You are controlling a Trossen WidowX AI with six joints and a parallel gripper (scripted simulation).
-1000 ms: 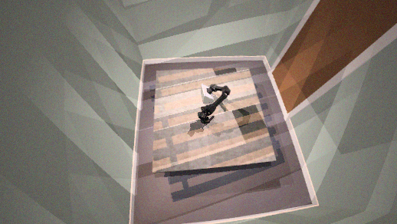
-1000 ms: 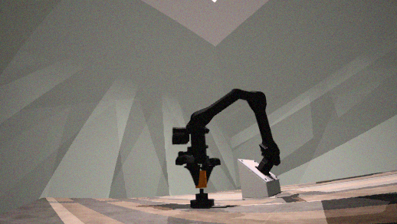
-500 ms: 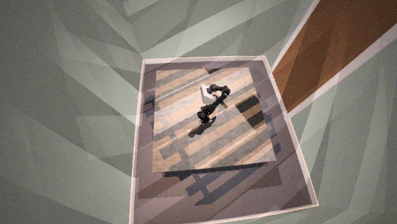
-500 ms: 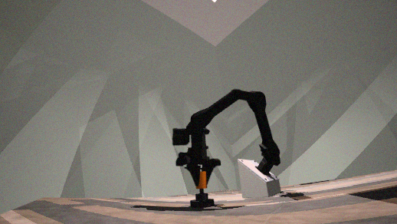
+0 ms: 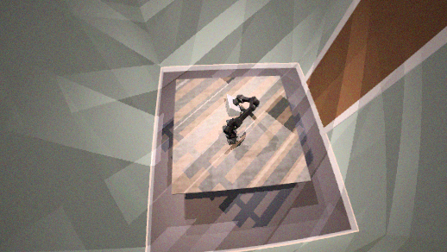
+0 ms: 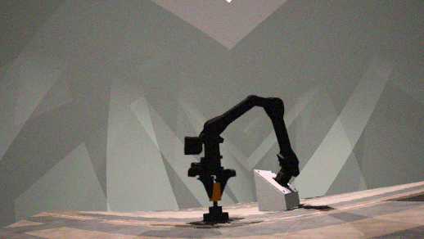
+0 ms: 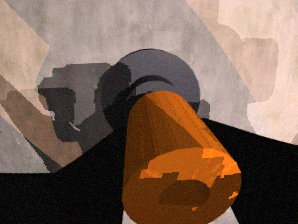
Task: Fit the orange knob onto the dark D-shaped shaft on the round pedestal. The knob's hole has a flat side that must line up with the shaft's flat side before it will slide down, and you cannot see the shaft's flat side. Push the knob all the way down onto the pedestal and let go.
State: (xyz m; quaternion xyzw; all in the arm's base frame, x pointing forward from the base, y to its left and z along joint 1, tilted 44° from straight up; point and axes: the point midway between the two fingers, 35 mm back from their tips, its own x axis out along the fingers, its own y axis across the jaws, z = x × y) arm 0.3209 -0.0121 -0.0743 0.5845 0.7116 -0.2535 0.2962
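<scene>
Right now the orange knob is 2 cm above my gripper tip. Also, from my gripper tip: dark round pedestal 4 cm below.
</scene>
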